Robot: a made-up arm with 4 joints.
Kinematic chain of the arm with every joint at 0, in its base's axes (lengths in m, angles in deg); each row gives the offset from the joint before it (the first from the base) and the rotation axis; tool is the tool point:
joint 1: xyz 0 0 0.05 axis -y
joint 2: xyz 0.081 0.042 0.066 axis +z
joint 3: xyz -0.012 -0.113 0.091 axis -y
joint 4: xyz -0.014 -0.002 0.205 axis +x
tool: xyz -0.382 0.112 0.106
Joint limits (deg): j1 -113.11..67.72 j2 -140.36..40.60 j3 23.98..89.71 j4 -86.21..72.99
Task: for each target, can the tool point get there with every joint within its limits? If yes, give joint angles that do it. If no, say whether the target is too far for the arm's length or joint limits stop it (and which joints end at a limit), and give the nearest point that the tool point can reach.
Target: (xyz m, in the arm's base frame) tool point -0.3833 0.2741 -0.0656
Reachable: yes | joints 20.56 -34.37 56.10 33.34
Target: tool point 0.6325 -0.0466 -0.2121
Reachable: no: joint limits stop it (at a limit: joint 2, joint 3) | nearest point 0.3472 0.1672 -0.0939 | short by 0.376 m
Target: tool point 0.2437 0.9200 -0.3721
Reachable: no: too far | nearest point 0.1910 0.5753 -0.2593 | short by 0.367 m
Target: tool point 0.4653 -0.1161 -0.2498
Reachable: no: joint limits stop it (at a limit: joint 1, joint 2, joint 3) | nearest point 0.1708 -0.0905 -0.1605 | short by 0.309 m
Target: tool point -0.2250 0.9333 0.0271
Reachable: no: too far | nearest point -0.1830 0.5958 0.0866 | short by 0.345 m
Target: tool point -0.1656 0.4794 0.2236
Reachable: yes | joints 8.32 -60.33 29.48 -19.16
